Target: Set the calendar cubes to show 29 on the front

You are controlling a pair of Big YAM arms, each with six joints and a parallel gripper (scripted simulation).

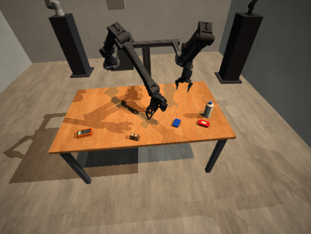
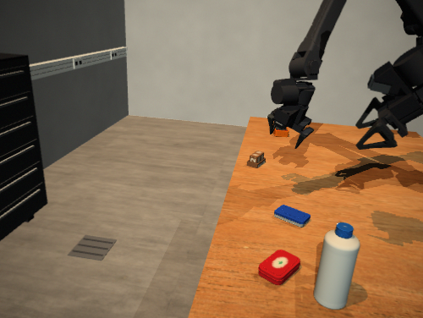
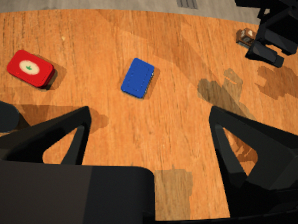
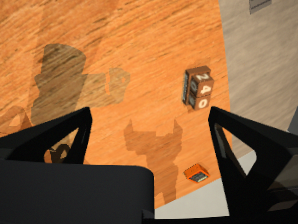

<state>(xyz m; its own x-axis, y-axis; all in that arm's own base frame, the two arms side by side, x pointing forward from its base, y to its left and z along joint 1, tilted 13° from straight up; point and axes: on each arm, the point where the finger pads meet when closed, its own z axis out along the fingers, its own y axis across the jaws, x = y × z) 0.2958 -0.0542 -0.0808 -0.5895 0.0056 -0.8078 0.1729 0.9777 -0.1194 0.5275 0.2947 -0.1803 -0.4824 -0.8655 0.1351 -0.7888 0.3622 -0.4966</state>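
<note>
Now: the cube 10 cm ahead of my right hand, 13 cm to the right of it and 13 cm below it. The rest, counted from my right hand: brown calendar tray (9 cm ahead, 14 cm to the right, 15 cm below); red tin (2 cm behind, 46 cm to the left, 14 cm below); blue block (5 cm behind, 23 cm to the left, 15 cm below).
</note>
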